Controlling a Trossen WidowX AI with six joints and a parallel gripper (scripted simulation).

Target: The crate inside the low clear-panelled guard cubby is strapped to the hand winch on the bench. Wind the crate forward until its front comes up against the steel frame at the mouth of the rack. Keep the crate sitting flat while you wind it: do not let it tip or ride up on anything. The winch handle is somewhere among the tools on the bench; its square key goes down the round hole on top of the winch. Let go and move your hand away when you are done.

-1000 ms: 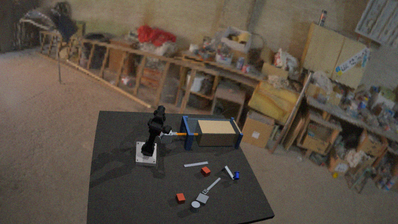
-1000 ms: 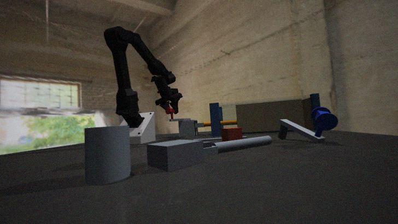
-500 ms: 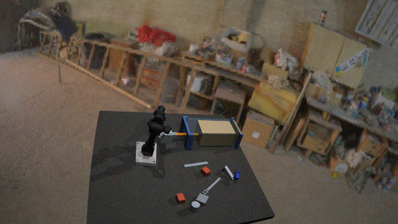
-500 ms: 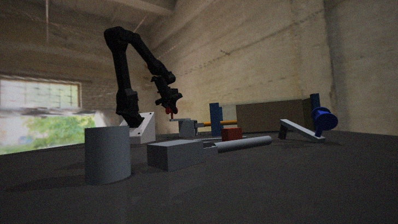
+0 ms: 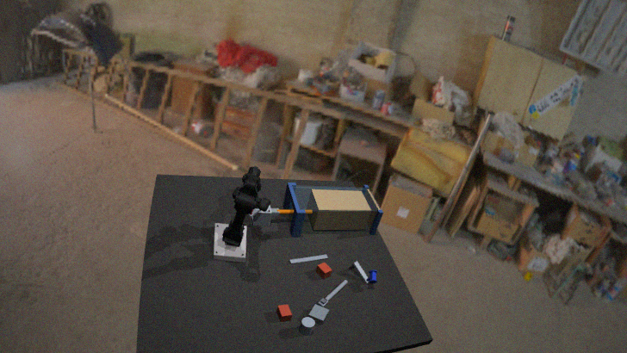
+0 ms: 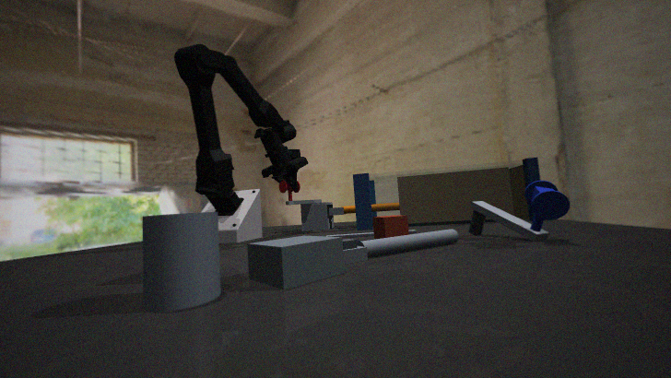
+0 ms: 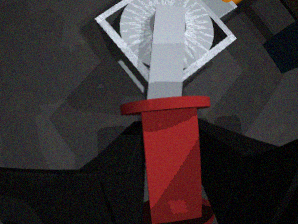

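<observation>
The grey winch is 10 cm below my gripper tip, 6 cm to the left of it and 4 cm ahead of it. From my gripper tip the other things lie so: red knob: 1 cm to the right, 1 cm behind; grey bar: 30 cm ahead, 20 cm to the right, 13 cm below; clear-panelled cubby: 45 cm ahead, 13 cm to the left, 2 cm below.
</observation>
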